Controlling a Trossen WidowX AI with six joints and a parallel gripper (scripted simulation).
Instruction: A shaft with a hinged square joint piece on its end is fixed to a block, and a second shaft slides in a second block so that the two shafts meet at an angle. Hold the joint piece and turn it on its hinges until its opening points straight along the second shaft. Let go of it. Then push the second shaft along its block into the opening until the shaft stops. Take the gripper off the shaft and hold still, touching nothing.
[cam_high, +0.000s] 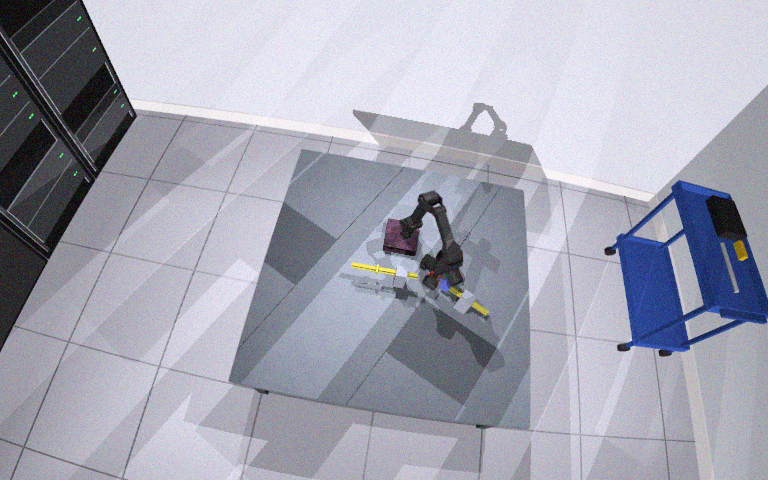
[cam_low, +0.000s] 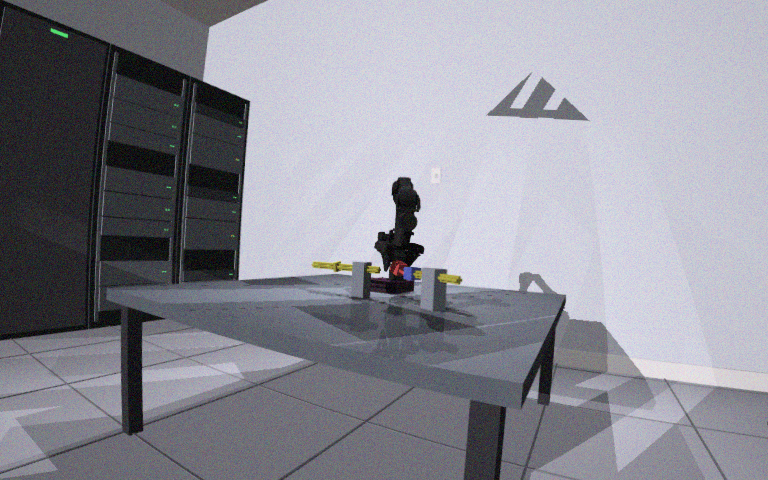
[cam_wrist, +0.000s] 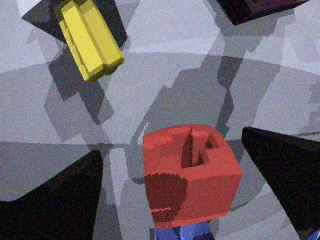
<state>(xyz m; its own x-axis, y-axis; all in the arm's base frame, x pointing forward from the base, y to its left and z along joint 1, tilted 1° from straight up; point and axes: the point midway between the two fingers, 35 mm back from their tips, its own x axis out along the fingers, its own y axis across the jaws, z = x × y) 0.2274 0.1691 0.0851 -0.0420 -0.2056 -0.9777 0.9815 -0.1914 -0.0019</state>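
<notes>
Right now the red joint piece is 20 mm to the left of my gripper tip and 10 mm above it.
</notes>
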